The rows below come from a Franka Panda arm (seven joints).
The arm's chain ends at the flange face. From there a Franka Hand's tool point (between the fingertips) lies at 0.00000 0.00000 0.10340 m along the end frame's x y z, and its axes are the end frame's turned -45 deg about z.
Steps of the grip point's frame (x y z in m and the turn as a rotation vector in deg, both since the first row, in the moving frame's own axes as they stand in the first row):
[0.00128 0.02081 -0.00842 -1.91 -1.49 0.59]
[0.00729 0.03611 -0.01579 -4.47 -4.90 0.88]
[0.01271 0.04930 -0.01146 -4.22 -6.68 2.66]
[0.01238 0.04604 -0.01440 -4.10 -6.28 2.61]
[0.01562 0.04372 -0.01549 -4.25 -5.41 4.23]
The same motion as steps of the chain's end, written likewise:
[0.01511 0.00947 -0.00833 -2.40 0.30 0.59]
[0.03133 0.00845 -0.01510 -6.63 -0.30 0.88]
[0.04730 0.01209 -0.01048 -7.71 -1.74 2.66]
[0.04438 0.01066 -0.01352 -7.34 -1.54 2.61]
[0.04389 0.00764 -0.01475 -6.83 -0.82 4.23]

